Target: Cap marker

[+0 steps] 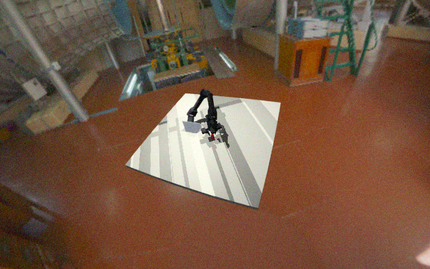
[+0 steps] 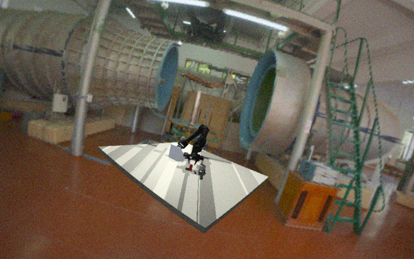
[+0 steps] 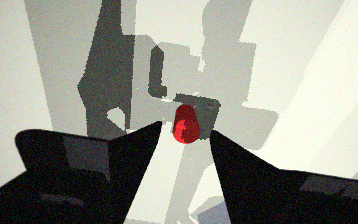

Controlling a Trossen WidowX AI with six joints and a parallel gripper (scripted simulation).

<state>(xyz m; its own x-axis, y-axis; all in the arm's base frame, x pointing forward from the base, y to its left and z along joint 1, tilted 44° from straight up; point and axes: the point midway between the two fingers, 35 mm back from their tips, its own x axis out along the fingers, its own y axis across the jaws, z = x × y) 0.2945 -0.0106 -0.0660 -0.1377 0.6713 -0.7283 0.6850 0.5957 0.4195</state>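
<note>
My gripper tip is 3 cm above the red cap. The rest, counted from my gripper tip: white block (14 cm to the left, 3 cm below).
</note>
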